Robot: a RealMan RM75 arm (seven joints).
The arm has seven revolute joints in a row. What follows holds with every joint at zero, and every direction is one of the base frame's. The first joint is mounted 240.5 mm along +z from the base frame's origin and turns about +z. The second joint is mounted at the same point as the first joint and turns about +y. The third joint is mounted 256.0 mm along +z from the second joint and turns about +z. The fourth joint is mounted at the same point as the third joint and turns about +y. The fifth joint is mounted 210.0 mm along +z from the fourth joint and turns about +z. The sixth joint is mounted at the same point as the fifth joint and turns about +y. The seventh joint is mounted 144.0 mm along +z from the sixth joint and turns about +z. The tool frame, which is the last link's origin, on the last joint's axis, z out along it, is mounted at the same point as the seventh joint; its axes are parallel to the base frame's.
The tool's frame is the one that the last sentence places.
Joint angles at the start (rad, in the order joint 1, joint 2, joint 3, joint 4, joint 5, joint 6, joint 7):
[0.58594 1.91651 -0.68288 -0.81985 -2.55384 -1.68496 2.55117]
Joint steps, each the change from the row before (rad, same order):
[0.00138 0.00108 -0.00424 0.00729 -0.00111 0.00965 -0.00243]
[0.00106 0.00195 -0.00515 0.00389 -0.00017 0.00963 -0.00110]
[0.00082 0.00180 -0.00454 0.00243 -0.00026 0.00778 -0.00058]
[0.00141 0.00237 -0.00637 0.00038 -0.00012 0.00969 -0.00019]
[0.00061 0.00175 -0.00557 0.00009 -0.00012 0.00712 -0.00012]
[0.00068 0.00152 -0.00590 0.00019 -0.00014 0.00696 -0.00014]
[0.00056 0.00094 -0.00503 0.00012 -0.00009 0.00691 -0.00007]
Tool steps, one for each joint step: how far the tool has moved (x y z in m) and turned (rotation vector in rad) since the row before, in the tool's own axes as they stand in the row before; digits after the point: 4 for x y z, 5 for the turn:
[-0.0002 -0.0003 0.0020 0.00311 0.00085 -0.00186]
[-0.0005 0.0001 0.0019 0.00373 -0.00073 -0.00269]
[-0.0005 0.0001 0.0015 0.00344 -0.00060 -0.00243]
[-0.0011 0.0004 0.0015 0.00556 -0.00211 -0.00477]
[-0.0006 0.0003 0.0012 0.00457 -0.00094 -0.00369]
[-0.0006 0.0003 0.0011 0.00475 -0.00062 -0.00394]
[-0.0007 0.0001 0.0008 0.00490 -0.00156 -0.00334]

